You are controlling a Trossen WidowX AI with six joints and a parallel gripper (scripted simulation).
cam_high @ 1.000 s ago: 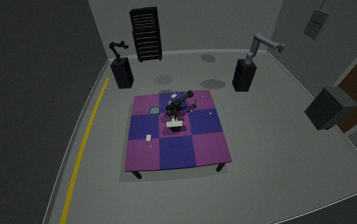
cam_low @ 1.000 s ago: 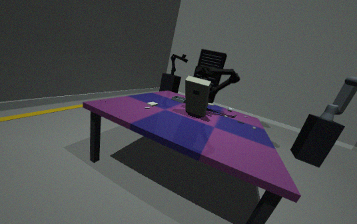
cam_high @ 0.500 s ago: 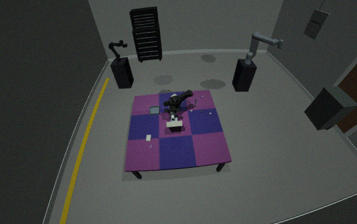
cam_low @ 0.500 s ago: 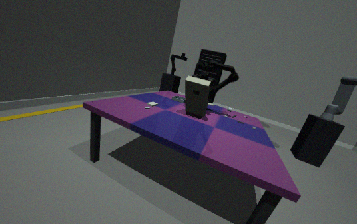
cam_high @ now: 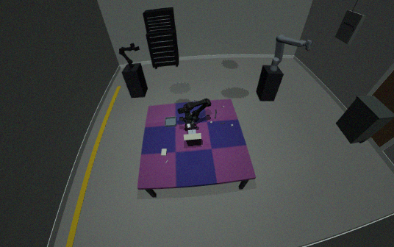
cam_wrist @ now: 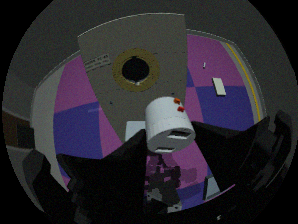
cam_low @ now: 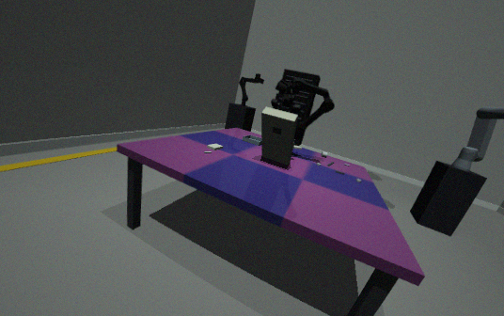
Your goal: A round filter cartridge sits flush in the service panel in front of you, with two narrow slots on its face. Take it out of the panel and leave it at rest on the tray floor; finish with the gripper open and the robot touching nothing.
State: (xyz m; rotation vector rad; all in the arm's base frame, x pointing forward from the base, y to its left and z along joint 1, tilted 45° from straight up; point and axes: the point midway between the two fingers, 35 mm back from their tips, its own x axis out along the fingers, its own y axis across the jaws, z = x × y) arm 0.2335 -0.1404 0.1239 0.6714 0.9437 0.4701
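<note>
Right now my gripper tip is 290 mm past the tray, 280 mm to the left of it and 270 mm above it. Round my gripper tip: service panel 60 mm ahead, 40 mm to the left, 120 mm below; round filter cartridge right at my gripper tip.
</note>
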